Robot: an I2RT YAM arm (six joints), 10 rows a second.
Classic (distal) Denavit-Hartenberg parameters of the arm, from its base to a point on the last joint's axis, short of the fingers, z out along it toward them. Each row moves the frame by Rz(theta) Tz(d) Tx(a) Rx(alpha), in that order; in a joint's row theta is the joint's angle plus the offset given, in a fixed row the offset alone. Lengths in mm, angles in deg.
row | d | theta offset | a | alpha
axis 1 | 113.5 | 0 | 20 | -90
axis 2 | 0 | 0 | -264 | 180
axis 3 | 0 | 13.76 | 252.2 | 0
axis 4 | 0 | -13.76 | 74 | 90
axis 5 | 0 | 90 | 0 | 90
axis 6 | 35.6 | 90 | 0 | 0
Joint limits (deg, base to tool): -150..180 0..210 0..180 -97..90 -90..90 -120..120
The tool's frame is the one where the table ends.
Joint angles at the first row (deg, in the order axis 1, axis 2, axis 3, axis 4, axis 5, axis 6):
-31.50, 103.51, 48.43, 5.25, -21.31, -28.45
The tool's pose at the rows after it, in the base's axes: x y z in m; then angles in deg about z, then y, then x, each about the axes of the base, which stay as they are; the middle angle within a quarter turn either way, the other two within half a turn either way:
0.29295 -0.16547 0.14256 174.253 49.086 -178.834
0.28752 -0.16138 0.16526 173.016 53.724 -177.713
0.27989 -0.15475 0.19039 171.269 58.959 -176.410
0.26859 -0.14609 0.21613 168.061 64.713 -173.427
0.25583 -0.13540 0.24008 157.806 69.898 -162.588
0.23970 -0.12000 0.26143 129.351 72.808 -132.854
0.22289 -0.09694 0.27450 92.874 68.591 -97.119
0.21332 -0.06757 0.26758 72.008 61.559 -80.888
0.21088 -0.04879 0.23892 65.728 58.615 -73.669
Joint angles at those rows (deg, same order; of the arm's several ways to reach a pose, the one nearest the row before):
-31.95, 99.39, 47.73, 5.75, -24.28, -27.21
-32.08, 94.59, 46.72, 6.46, -26.62, -25.71
-32.01, 88.99, 45.44, 7.59, -28.79, -23.80
-32.02, 82.69, 43.74, 9.14, -31.39, -21.29
-32.02, 76.52, 42.21, 10.46, -35.81, -18.23
-31.84, 69.93, 39.49, 14.36, -43.47, -13.42
-30.06, 63.63, 34.09, 25.39, -51.25, -6.99
-24.85, 60.71, 26.51, 41.36, -52.78, -4.25
-20.25, 64.80, 18.55, 59.38, -49.85, -0.12

